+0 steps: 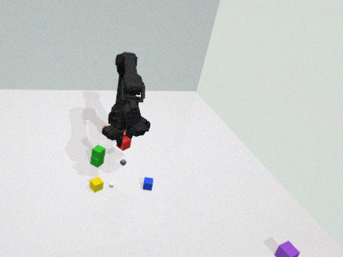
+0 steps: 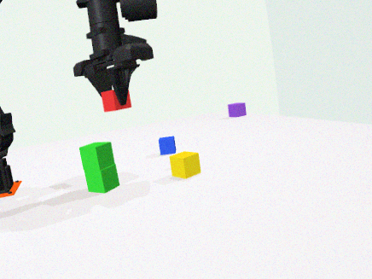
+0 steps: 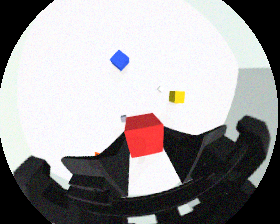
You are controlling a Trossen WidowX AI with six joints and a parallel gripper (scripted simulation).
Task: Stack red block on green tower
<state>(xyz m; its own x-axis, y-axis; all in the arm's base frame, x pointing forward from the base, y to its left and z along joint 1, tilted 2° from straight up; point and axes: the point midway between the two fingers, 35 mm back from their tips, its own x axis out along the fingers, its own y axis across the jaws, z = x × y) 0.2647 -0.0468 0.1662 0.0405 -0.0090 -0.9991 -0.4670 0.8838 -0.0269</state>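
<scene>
My gripper tip is now 12 cm above the small grey cube, 4 cm past it and 2 cm to the right of it. Also, from my gripper tip: red block (1 cm above); blue block (11 cm below, 11 cm ahead, 8 cm to the left); yellow block (11 cm to the right, 11 cm below, 8 cm ahead).
</scene>
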